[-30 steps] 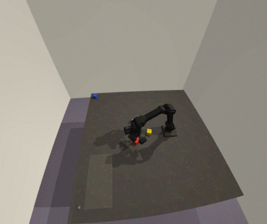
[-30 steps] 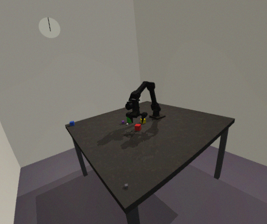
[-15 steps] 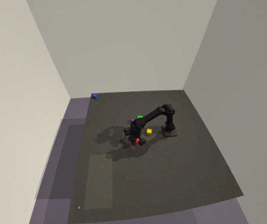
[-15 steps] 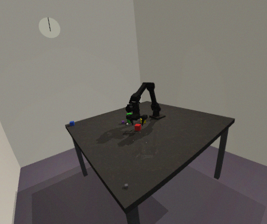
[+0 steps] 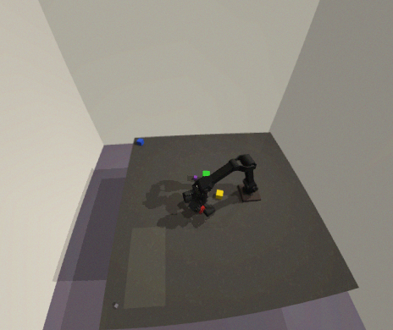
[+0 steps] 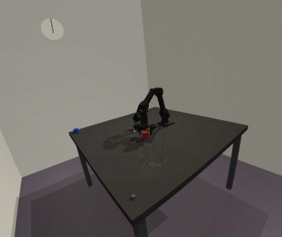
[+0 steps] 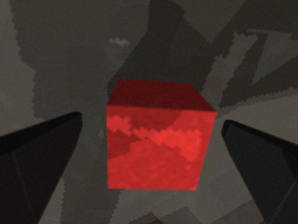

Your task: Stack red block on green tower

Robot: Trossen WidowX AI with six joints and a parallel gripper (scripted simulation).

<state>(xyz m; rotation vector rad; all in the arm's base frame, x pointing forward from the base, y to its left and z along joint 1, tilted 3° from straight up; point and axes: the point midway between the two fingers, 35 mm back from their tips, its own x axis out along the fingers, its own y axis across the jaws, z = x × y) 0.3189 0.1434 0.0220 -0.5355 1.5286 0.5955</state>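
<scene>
Now: the red block 10 mm above my gripper tip. Round my gripper tip: small purple cube (40 mm ahead, 240 mm to the right, 10 mm below); small white cube (30 mm ahead, 170 mm to the right, 10 mm below); yellow block (120 mm behind, 100 mm to the right).
</scene>
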